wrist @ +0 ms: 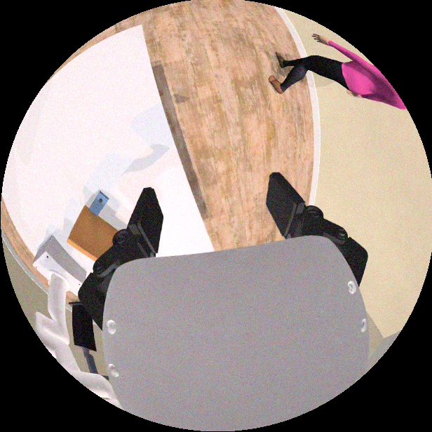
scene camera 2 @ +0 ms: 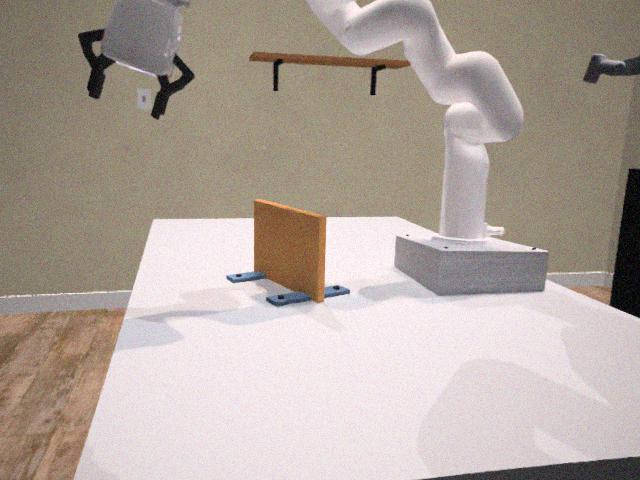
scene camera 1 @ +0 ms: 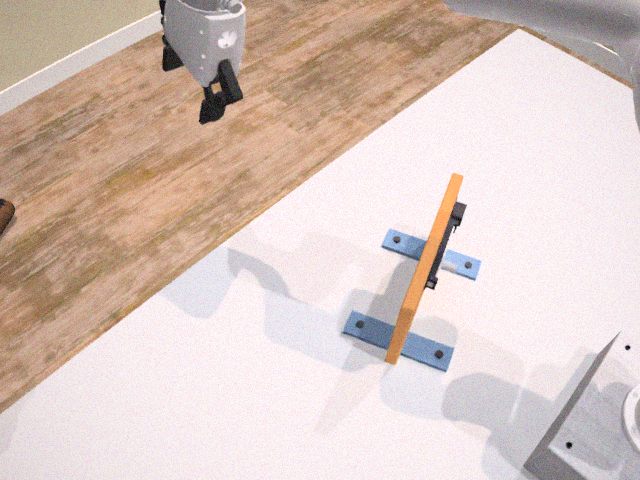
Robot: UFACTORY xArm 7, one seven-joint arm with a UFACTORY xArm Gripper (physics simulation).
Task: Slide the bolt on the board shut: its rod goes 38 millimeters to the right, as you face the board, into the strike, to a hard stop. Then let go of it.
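Frame: origin at the arm's base, x ahead, y left, z up, level; centimetres.
Where they show: gripper, fingertip midpoint: (scene camera 2: pixel 124 108) (scene camera 1: pixel 192 92); arm's base, link origin: (scene camera 2: pixel 460 240).
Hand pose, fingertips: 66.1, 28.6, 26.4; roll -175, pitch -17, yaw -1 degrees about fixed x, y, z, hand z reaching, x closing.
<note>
Each offset is from my fingertips to the top centre of the thing, as dx, dy, dz. "*": to the spot under its first point. Level surfaces: height alone.
The orange board {-26.1, -20.5, -17.9} (scene camera 1: pixel 412 299) (scene camera 2: pixel 289 248) (wrist: pixel 95 232) stands upright on two blue feet {* -26.6, -10.8, -33.7} (scene camera 1: pixel 374 329) (scene camera 2: pixel 279 299) (wrist: pixel 99 201). In scene camera 1 the dark bolt {-27.6, -23.4, -19.5} (scene camera 1: pixel 442 249) shows edge-on along the board's right-hand face, with a pale knob {-29.9, -20.4, -20.7} (scene camera 1: pixel 448 266) sticking out. A dark block {* -24.2, -28.2, -20.3} (scene camera 1: pixel 458 211), perhaps the strike, sits at its upper end; any gap there cannot be told. The bolt is hidden behind the board in scene camera 2 and does not show in the wrist view. My gripper (scene camera 1: pixel 190 88) (scene camera 2: pixel 126 105) (wrist: pixel 213 193) is open and empty, high up and well away from the board, on its side opposite the bolt.
The grey base block (scene camera 2: pixel 491 272) (scene camera 1: pixel 563 454) of the arm stands on the white table {dz -34.5} (scene camera 1: pixel 206 403) (scene camera 2: pixel 310 387) (wrist: pixel 75 115), on the bolt's side of the board. A shelf (scene camera 2: pixel 330 59) hangs on the wall. A person in pink (wrist: pixel 367 82) shows beyond the table.
</note>
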